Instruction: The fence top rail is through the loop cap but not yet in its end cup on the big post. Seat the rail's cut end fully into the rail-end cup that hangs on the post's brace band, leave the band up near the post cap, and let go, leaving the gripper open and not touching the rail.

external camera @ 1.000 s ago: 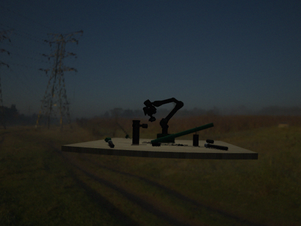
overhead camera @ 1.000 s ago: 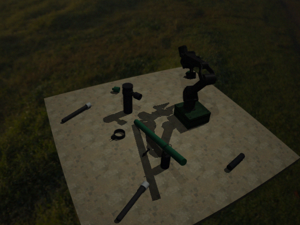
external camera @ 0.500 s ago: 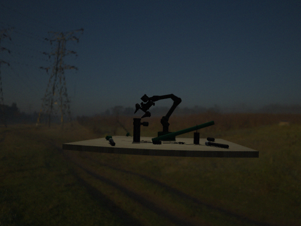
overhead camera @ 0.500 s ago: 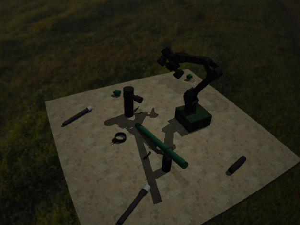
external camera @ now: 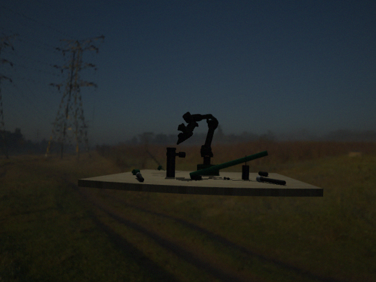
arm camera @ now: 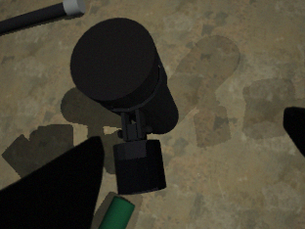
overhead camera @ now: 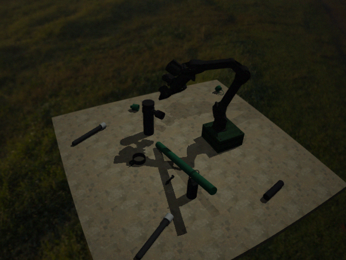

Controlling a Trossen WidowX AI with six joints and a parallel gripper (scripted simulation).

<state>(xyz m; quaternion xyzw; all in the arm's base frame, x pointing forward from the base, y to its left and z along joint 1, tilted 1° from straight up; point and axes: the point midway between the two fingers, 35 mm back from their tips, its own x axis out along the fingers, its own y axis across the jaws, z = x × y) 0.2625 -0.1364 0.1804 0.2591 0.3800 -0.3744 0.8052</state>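
My gripper tip is now 80 mm above the rail-end cup, 40 mm short of it and 30 mm to the right of it. Round my gripper tip: loop cap (490 mm to the left, 130 mm below, 20 mm ahead); then green cap (290 mm to the right, 220 mm below, 110 mm ahead); then bolt (370 mm to the left, 230 mm below, 80 mm ahead).
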